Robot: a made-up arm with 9 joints.
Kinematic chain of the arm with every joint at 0, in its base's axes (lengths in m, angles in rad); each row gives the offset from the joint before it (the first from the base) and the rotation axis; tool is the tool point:
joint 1: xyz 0 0 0.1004 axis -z
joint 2: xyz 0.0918 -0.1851 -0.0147 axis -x
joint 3: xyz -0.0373 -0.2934 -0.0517 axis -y
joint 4: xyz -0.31 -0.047 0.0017 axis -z
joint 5: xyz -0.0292 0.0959 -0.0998 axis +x
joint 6: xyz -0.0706 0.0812 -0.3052 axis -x
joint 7: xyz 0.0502 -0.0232 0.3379 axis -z
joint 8: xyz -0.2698 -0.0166 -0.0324 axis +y
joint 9: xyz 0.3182 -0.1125 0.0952 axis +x
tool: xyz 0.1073 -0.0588 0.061
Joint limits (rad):
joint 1: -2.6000..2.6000
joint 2: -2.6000..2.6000
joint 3: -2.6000..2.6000
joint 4: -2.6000..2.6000
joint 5: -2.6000..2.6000
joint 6: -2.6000..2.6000
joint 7: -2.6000..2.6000
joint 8: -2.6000..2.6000
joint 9: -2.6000..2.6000
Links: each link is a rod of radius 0.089 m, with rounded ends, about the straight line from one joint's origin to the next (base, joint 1, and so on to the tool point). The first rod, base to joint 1, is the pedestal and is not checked.
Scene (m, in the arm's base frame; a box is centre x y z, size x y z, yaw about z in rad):
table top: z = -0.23
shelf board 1: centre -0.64 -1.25 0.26 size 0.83 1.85 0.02 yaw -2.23
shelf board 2: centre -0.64 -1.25 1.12 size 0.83 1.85 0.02 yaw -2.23
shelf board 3: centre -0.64 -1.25 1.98 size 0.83 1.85 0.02 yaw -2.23
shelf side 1: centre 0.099 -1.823 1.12 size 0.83 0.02 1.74 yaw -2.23
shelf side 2: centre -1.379 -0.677 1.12 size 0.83 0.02 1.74 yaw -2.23
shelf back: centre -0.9 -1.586 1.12 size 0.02 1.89 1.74 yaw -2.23
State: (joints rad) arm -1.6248 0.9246 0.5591 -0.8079 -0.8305 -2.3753 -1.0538 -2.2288 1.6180
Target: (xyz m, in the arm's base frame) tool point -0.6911 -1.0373 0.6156
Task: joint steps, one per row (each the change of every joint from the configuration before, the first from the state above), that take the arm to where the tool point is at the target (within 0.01 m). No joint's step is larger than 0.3 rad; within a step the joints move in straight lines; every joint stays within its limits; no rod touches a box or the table.
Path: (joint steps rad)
1: 0.1134 0.0998 -0.2695 0.0111 0.0385 -0.0321 -0.0148 -0.0530 0.0009
2: 0.1134 0.0998 -0.2695 0.0112 0.0384 -0.0321 -0.0148 -0.0531 0.0010
3: 0.1135 0.0998 -0.2695 0.0111 0.0385 -0.0321 -0.0148 -0.0530 0.0009
4: 0.1134 0.0998 -0.2695 0.0112 0.0384 -0.0321 -0.0147 -0.0530 0.0010
5: 0.1134 0.0999 -0.2695 0.0111 0.0385 -0.0321 -0.0148 -0.0530 0.0009
6: 0.1134 0.0998 -0.2694 0.0111 0.0384 -0.0321 -0.0148 -0.0531 0.0010
7: 0.1134 0.0998 -0.2695 0.0112 0.0385 -0.0321 -0.0148 -0.0530 0.0009

